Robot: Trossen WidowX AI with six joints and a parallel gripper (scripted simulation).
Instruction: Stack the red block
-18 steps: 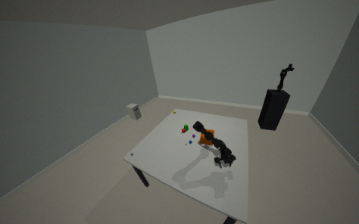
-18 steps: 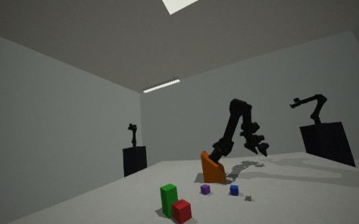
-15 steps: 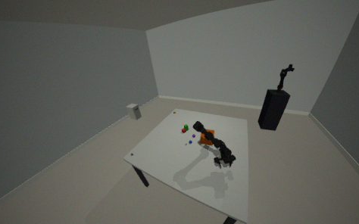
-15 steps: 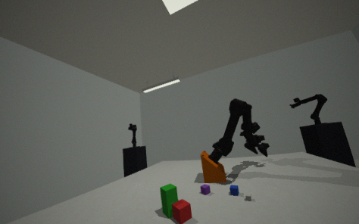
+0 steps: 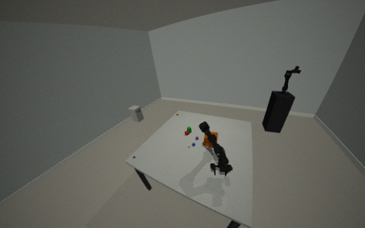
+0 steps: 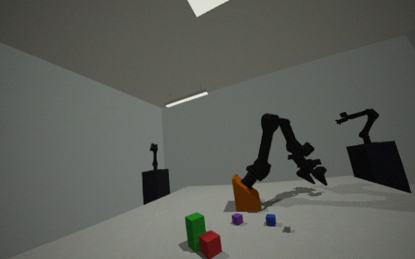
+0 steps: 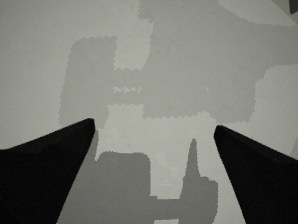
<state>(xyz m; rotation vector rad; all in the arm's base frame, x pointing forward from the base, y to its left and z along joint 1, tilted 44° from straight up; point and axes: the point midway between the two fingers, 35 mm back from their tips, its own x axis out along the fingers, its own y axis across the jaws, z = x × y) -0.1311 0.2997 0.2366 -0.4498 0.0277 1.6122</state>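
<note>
The red block is 50 cm ahead of my gripper tip, 49 cm to the right of it and 1 cm below it. The rest, counted from my gripper tip: purple block 33 cm ahead, 44 cm to the right, 1 cm below; blue block 35 cm ahead, 32 cm to the right, 1 cm below.
</note>
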